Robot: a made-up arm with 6 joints.
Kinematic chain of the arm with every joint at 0, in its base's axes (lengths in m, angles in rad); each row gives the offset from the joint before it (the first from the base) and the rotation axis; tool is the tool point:
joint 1: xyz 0 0 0.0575 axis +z
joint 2: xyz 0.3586 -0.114 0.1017 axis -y
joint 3: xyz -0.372 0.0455 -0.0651 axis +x
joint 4: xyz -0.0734 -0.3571 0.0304 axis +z
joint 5: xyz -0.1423 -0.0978 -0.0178 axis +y
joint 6: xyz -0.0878 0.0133 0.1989 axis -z
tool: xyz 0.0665 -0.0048 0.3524
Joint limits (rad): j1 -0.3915..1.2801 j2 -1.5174..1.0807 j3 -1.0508..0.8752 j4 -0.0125..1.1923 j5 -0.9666..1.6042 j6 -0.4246..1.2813
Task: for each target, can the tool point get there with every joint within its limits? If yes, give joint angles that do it. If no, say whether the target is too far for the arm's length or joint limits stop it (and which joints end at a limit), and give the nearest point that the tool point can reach.
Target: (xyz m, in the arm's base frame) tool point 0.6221 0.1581 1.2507
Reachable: yes | joints 0.7455 -1.0803 -0.7271 0.4905 -0.7264 0.0007
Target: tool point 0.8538 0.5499 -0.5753
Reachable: no: joint limits stop it (at a limit: joint 1, joint 2, joint 3, joint 4, joint 5, joint 6) | nearest point 1.0760 0.3999 -0.6328 | short by 0.274 m
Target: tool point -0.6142 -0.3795 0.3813
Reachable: yes | joints 0.1075 0.7256 -0.7925 0.9618 -0.5614 0.6186
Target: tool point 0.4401 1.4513 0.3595
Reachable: no: joint limits stop it (at a limit: joint 1, joint 2, joint 3, joint 4, joint 6) | nearest point 0.3833 1.1482 0.6669 | short by 0.435 m
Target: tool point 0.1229 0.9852 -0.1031
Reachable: no: joint limits stop it (at a limit: joint 1, joint 2, joint 3, joint 6) | nearest point 0.2308 0.7639 0.2724 | short by 0.449 m
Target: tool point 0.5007 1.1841 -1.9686
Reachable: no: too far | nearest point 0.8840 0.1552 -0.8856 | short by 1.542 m
